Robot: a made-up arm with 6 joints. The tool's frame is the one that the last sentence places. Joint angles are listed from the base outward.
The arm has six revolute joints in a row. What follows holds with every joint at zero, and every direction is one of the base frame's.
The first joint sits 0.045 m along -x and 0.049 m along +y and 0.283 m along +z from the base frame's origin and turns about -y.
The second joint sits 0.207 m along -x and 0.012 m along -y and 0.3 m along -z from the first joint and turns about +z.
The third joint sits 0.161 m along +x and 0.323 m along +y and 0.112 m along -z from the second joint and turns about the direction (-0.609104, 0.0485, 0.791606).
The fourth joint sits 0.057 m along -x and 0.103 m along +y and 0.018 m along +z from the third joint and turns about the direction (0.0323, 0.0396, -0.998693).
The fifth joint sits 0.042 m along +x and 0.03 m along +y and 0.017 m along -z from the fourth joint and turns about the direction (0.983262, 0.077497, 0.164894).
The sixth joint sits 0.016 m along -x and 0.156 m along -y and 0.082 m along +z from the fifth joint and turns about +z.
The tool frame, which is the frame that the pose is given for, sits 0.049 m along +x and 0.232 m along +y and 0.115 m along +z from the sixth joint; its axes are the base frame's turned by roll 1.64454, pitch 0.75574 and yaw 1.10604 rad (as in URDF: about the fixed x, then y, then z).
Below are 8 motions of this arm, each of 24 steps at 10 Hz.
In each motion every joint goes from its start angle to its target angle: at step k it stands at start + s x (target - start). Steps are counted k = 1, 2, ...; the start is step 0. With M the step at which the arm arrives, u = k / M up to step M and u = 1 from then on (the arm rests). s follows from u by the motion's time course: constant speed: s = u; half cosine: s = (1 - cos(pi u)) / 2; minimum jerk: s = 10 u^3 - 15 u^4 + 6 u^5.
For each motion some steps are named. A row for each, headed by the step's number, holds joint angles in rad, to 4 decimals.
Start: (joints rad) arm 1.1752 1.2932 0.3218 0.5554 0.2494 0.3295
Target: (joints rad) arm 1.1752 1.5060 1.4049 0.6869 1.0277 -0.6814
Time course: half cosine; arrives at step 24
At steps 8, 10, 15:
8: 1.1752 1.3464 0.5926 0.5883 0.4440 0.0768
10: 1.1752 1.3721 0.7232 0.6041 0.5378 -0.0451
15: 1.1752 1.4403 1.0706 0.6463 0.7875 -0.3694

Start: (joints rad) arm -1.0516 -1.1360 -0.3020 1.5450 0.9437 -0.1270
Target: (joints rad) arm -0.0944 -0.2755 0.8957 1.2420 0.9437 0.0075
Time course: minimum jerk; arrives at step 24
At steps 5, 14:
5: -0.9898 -1.0805 -0.2247 1.5255 0.9437 -0.1183
14: -0.4262 -0.5738 0.4806 1.3470 0.9437 -0.0391

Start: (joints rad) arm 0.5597 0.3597 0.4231 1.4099 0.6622 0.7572
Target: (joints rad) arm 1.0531 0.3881 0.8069 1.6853 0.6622 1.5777
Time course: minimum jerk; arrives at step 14
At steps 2, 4, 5, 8, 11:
2: 0.5712 0.3604 0.4320 1.4163 0.6622 0.7763
4: 0.6311 0.3638 0.4786 1.4498 0.6622 0.8759
5: 0.6813 0.3667 0.5177 1.4777 0.6622 0.9593
8: 0.8716 0.3777 0.6657 1.5840 0.6622 1.2759
11: 1.0188 0.3861 0.7802 1.6662 0.6622 1.5207

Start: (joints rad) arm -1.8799 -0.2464 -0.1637 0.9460 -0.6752 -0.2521
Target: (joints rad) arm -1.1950 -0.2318 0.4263 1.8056 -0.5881 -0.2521
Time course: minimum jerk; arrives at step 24
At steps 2, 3, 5, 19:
2: -1.8764 -0.2463 -0.1607 0.9504 -0.6748 -0.2521
3: -1.8689 -0.2462 -0.1542 0.9598 -0.6738 -0.2521
5: -1.8357 -0.2455 -0.1256 1.0015 -0.6696 -0.2521
19: -1.2392 -0.2327 0.3882 1.7501 -0.5937 -0.2521

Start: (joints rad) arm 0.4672 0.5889 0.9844 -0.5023 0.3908 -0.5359
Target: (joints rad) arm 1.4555 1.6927 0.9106 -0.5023 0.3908 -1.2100
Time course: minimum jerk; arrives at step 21
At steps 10, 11, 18, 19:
10: 0.9173 1.0916 0.9508 -0.5023 0.3908 -0.8429
11: 1.0054 1.1900 0.9442 -0.5023 0.3908 -0.9030
18: 1.4325 1.6670 0.9123 -0.5023 0.3908 -1.1943
19: 1.4481 1.6845 0.9111 -0.5023 0.3908 -1.2050

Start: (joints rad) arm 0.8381 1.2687 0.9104 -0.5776 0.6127 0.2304
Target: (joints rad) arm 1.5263 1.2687 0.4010 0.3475 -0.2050 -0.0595
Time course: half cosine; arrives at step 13
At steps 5, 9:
5: 1.0602 1.2687 0.7460 -0.2791 0.3488 0.1368
9: 1.3777 1.2687 0.5110 0.1477 -0.0284 0.0031

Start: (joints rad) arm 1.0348 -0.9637 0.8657 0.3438 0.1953 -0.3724
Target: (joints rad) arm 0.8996 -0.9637 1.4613 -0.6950 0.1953 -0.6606
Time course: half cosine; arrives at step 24
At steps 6, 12, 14, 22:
6: 1.0150 -0.9637 0.9529 0.1917 0.1953 -0.4146
12: 0.9672 -0.9637 1.1635 -0.1756 0.1953 -0.5165
14: 0.9497 -0.9637 1.2406 -0.3100 0.1953 -0.5538
22: 0.9019 -0.9637 1.4512 -0.6773 0.1953 -0.6557

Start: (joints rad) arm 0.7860 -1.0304 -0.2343 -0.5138 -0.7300 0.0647
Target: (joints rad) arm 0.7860 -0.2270 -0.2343 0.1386 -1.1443 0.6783
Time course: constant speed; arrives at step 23
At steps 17, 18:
17: 0.7860 -0.4366 -0.2343 -0.0316 -1.0362 0.5182
18: 0.7860 -0.4017 -0.2343 -0.0032 -1.0542 0.5449

